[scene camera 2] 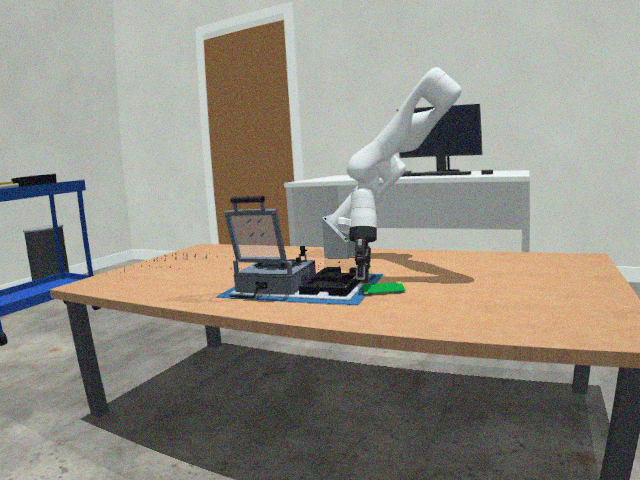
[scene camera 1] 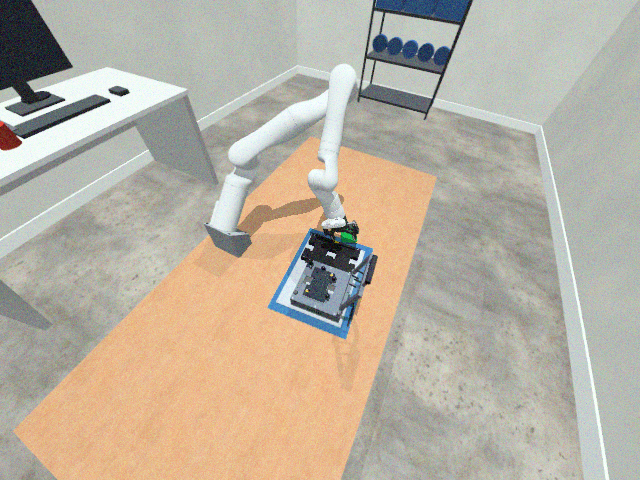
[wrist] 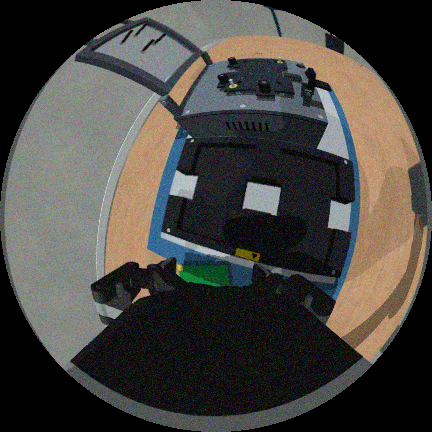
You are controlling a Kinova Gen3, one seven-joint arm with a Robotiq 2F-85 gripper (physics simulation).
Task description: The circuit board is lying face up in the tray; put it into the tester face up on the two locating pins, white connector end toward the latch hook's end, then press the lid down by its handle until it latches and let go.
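Frame: origin at the arm's base, x back, y right, z up, level; centimetres.
Seen in the pictures: gripper, fingertip midpoint: (scene camera 2: 362,281) (scene camera 1: 344,239) (wrist: 214,269); arm's base, origin of the base link: (scene camera 1: 224,227).
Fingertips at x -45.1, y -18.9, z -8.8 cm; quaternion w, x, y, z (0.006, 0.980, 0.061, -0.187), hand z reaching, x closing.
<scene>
Pixels of each thing's top centre, then the offset from my fingertips to it. Level surfaces: height alone.
- green circuit board, middle of its top: (wrist: 204,303) (scene camera 2: 383,286) (scene camera 1: 348,232) dx -0.5, dy -5.7, dz -1.1 cm
- blue mat, its level: dz -2.2 cm
- latch hook, middle of its top: (wrist: 318,70) (scene camera 2: 303,245) dx +8.8, dy +19.9, dz +8.3 cm
The green circuit board (scene camera 1: 347,237) (scene camera 2: 383,288) (wrist: 205,274) lies flat on the wooden table, just off the blue mat (scene camera 1: 281,306) (scene camera 2: 227,295) (wrist: 158,217) and outside the black tray (scene camera 1: 323,251) (scene camera 2: 328,285) (wrist: 342,177). The tray is empty. The grey tester (scene camera 1: 299,292) (scene camera 2: 269,281) (wrist: 250,109) stands beyond the tray with its lid (scene camera 2: 279,234) (wrist: 120,70) raised upright and its handle (scene camera 2: 247,199) on top. The latch hook (scene camera 2: 301,252) (wrist: 310,74) stands on the tester's tray-side end. My gripper (scene camera 1: 345,229) (scene camera 2: 362,272) (wrist: 214,269) is open and empty, low over the board's near edge by the tray's rim.
The arm's base (scene camera 1: 227,238) (scene camera 2: 335,242) is bolted to the table behind the tray. A white desk (scene camera 1: 129,108) (scene camera 2: 413,198) with a monitor stands off the table. A blue cart (scene camera 2: 51,187) stands at the left. A shelf rack (scene camera 1: 368,56) stands in the far corner.
</scene>
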